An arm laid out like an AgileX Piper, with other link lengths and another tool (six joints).
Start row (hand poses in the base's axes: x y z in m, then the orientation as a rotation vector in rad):
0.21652, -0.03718, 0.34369, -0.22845, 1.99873, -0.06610
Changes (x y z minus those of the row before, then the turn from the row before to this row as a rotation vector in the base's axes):
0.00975, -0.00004, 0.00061, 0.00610, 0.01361, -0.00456
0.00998, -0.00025, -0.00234, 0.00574, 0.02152, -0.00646
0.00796, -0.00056, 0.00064, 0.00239, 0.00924, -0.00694
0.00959, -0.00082, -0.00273, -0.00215, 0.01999, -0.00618
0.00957, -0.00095, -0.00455, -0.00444, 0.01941, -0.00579
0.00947, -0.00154, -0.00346, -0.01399, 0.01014, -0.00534
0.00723, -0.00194, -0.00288, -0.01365, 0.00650, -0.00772
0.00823, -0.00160, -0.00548, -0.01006, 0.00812, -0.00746
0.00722, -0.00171, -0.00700, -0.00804, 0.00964, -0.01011
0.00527, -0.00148, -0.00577, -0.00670, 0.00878, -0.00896
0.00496, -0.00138, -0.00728, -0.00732, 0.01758, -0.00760
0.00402, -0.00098, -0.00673, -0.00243, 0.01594, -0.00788
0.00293, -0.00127, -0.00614, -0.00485, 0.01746, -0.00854
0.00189, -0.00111, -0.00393, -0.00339, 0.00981, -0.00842
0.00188, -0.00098, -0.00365, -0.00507, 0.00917, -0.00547
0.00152, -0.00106, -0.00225, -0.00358, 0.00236, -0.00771
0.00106, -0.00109, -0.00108, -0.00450, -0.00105, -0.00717
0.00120, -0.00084, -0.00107, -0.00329, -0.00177, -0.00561
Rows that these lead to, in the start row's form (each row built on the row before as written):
0.22627, -0.03722, 0.34430, -0.22097, 2.01279, -0.06150
0.23625, -0.03747, 0.34196, -0.21230, 2.03493, -0.05765
0.24421, -0.03803, 0.34260, -0.20435, 2.04491, -0.05866
0.25380, -0.03885, 0.33987, -0.20069, 2.06553, -0.06288
0.26337, -0.03980, 0.33532, -0.19877, 2.08553, -0.06932
0.27284, -0.04134, 0.33186, -0.20244, 2.09623, -0.08631
0.28007, -0.04328, 0.32898, -0.20311, 2.10350, -0.10474
0.28830, -0.04488, 0.32350, -0.20204, 2.11232, -0.11915
0.29552, -0.04659, 0.31650, -0.19710, 2.12296, -0.13293
0.30079, -0.04807, 0.31073, -0.19247, 2.13259, -0.14471
0.30575, -0.04945, 0.30345, -0.19059, 2.15075, -0.15581
0.30977, -0.05043, 0.29672, -0.18535, 2.16748, -0.16196
0.31270, -0.05170, 0.29058, -0.18092, 2.18568, -0.17107
0.31459, -0.05281, 0.28665, -0.17483, 2.19630, -0.17898
0.31647, -0.05379, 0.28300, -0.17280, 2.20581, -0.18716
0.31799, -0.05485, 0.28075, -0.16660, 2.20889, -0.19528
0.31905, -0.05594, 0.27967, -0.16105, 2.20842, -0.20427
0.32025, -0.05678, 0.27860, -0.15645, 2.20710, -0.21108

